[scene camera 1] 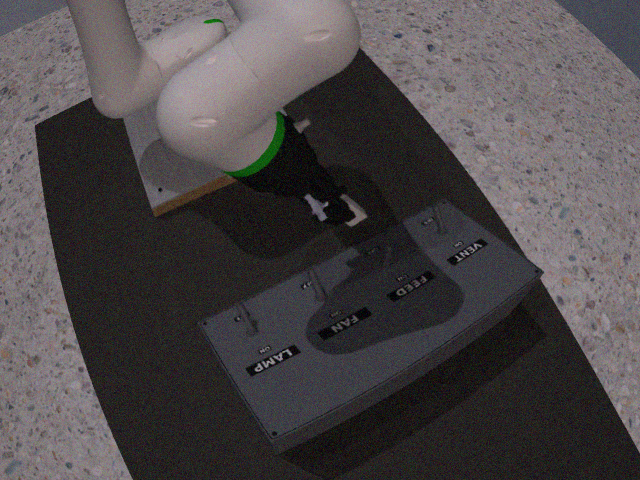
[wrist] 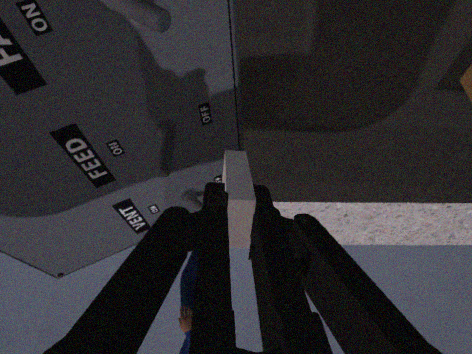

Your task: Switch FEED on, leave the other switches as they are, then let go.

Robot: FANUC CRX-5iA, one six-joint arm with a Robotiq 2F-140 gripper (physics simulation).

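Places are measured from the arm's base along level axes (x ahead, y left, z up), in millimetres.
Where they show: gripper, fingertip midpoint: [scene camera 1: 357,218] [wrist: 233,169].
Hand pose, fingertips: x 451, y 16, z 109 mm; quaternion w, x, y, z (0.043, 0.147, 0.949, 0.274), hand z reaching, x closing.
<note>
Each offset is from my fingertips to the centre of the thing. Level surfaces: height alone.
The grey switch panel {dz -88, dx +130, dy -58 mm} [scene camera 1: 361,356] [wrist: 30,235] carries four levers. The FEED lever {dz -33, dx +63, dy +12 mm} [scene camera 1: 387,256] [wrist: 167,152] is dim in the arm's shadow; it appears to lean to its ON side. The LAMP lever {dz -39, dx +16, dy -224 mm} [scene camera 1: 248,318], FAN lever {dz -39, dx +33, dy -105 mm} [scene camera 1: 317,285] [wrist: 150,15] and VENT lever {dz -39, dx +67, dy +133 mm} [scene camera 1: 438,219] lean to OFF. In the wrist view the VENT lever is partly hidden by a finger. My gripper [scene camera 1: 355,212] [wrist: 233,169] is shut and empty, with its pale fingertips together. It hangs above and beyond the panel's OFF-side edge, apart from the FEED lever.
The arm's base plate [scene camera 1: 147,180] with a wooden edge lies behind the gripper on the dark table top {dz -152 mm} [scene camera 1: 98,268]. The speckled floor [scene camera 1: 516,129] [wrist: 400,222] shows around the table. A blue and skin-coloured shape shows between the finger links at the bottom of the wrist view.
</note>
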